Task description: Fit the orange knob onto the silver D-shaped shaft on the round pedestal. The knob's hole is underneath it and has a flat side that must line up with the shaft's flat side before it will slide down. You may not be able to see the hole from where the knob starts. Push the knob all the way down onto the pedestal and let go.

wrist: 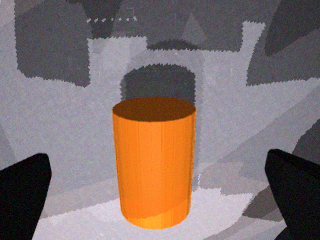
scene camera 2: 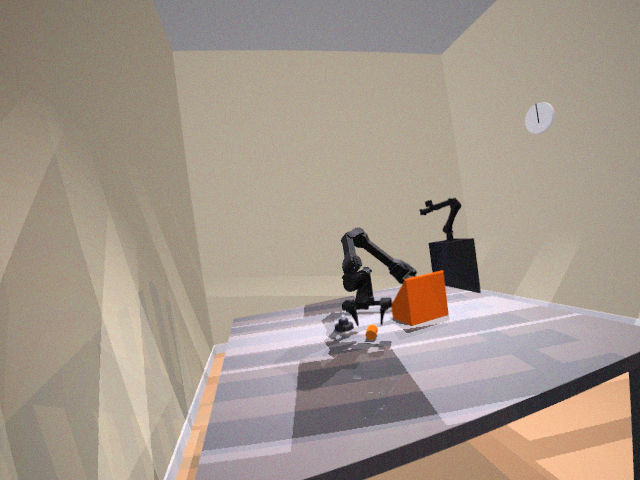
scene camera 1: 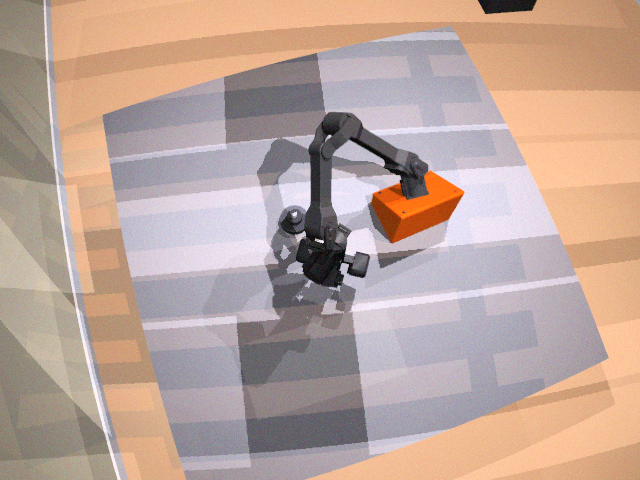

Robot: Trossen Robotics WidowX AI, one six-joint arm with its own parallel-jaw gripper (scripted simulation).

Scene:
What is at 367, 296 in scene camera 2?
My gripper.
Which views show my gripper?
The wrist view, scene camera 2 and scene camera 1: all of them.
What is my gripper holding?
Nothing.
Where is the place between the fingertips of my gripper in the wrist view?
159, 164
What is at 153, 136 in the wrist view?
An orange knob.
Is my gripper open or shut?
Open.

